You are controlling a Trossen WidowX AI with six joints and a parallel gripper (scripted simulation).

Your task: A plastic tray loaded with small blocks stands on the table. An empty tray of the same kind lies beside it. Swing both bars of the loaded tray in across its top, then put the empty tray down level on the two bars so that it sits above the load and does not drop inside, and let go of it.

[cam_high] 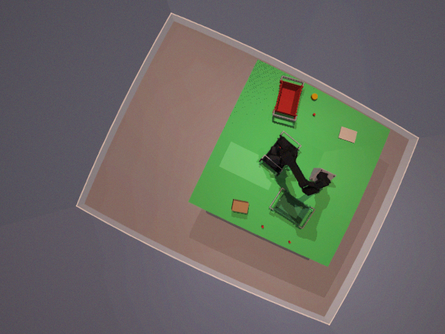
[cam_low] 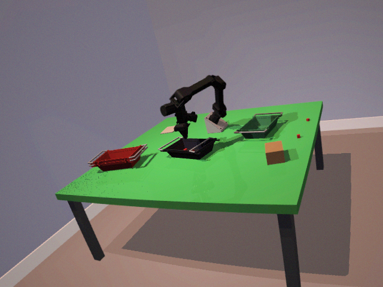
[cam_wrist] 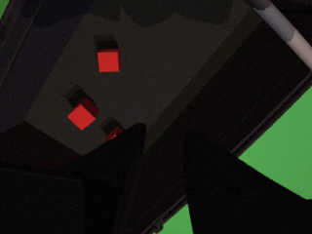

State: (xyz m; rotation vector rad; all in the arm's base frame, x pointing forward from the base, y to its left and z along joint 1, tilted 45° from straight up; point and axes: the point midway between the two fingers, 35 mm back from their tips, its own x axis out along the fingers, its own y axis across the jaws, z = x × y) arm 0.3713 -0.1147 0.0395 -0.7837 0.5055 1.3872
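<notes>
Right now the green tray is 37 cm to the left of my gripper tip, 24 cm behind it and 6 cm below it. Also, from my gripper tip: brown box 47 cm to the left, 15 cm ahead, 7 cm below; then tan flat plate 55 cm behind, 35 cm to the right, 10 cm below.
</notes>
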